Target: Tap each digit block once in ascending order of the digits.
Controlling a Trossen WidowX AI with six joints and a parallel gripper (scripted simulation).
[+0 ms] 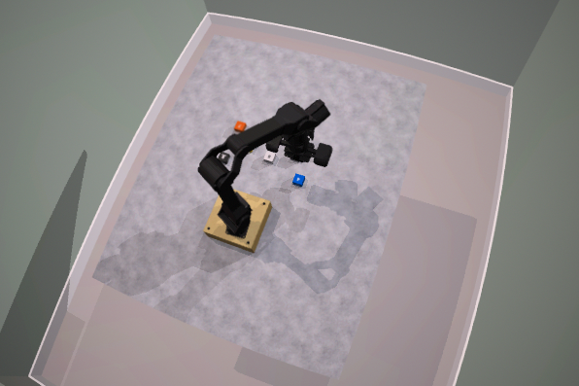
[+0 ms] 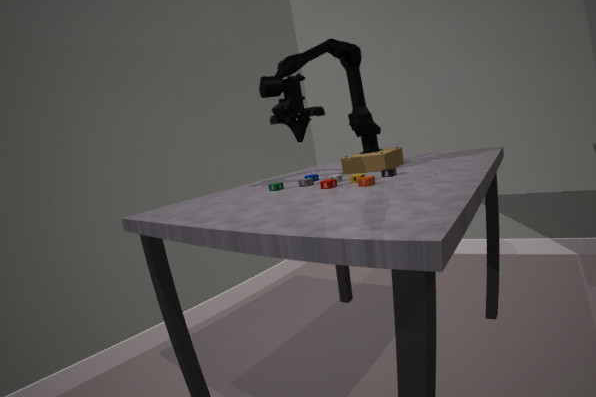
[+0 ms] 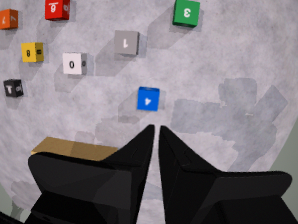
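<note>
My gripper tip is 12 cm above the blue block, 2 cm past it and 1 cm to the right of it. Also, from my gripper tip: green block 12 cm below, 11 cm ahead, 4 cm to the right; white block 13 cm to the left, 12 cm below, 4 cm ahead; grey block 12 cm below, 7 cm ahead, 4 cm to the left.
</note>
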